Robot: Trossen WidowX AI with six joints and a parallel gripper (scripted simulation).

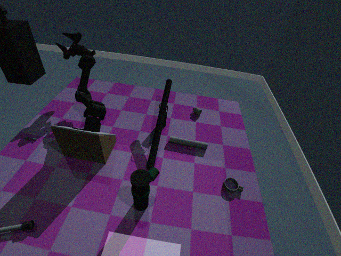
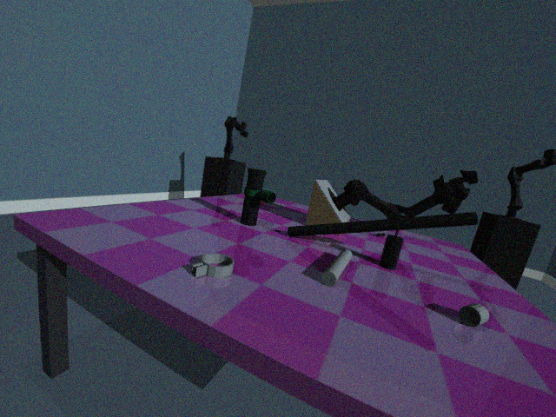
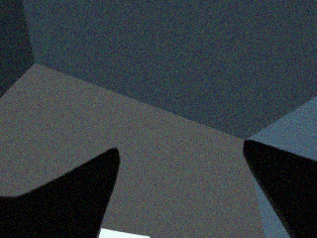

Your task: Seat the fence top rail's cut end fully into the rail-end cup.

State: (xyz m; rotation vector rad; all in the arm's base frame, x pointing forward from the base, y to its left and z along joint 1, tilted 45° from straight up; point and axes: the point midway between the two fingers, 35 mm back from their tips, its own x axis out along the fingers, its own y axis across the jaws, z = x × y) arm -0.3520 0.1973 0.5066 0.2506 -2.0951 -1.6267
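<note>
Right now my gripper tip is 700 mm short of the green rail-end cup, 700 mm to the left of it and 240 mm above it. From my gripper tip the other things lie so: bolt (20 mm ahead, 520 mm to the right, 350 mm below); grey tube (860 mm ahead, 390 mm to the right, 340 mm below); loop-cap post (700 mm ahead, 260 mm to the right, 260 mm below).
</note>
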